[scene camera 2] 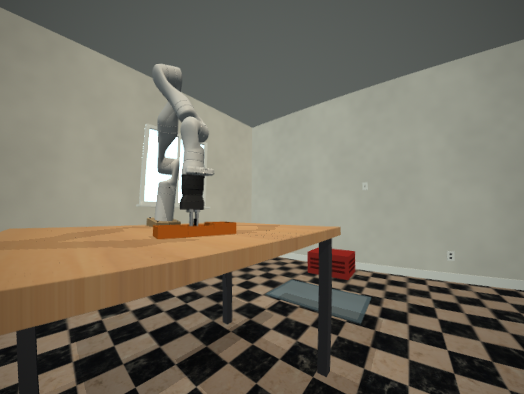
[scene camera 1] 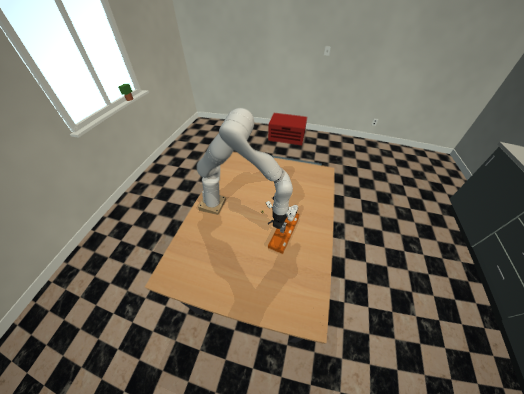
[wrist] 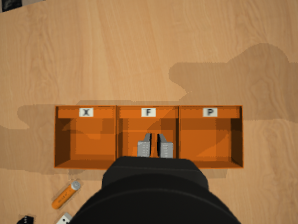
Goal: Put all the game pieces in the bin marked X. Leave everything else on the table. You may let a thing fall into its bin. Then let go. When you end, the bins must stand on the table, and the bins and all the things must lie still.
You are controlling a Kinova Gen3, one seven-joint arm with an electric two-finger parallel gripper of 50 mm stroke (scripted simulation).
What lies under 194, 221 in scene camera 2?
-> My gripper.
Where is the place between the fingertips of my gripper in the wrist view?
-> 154, 141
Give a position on an orange bin row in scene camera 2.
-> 208, 228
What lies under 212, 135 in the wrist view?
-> An orange bin row.
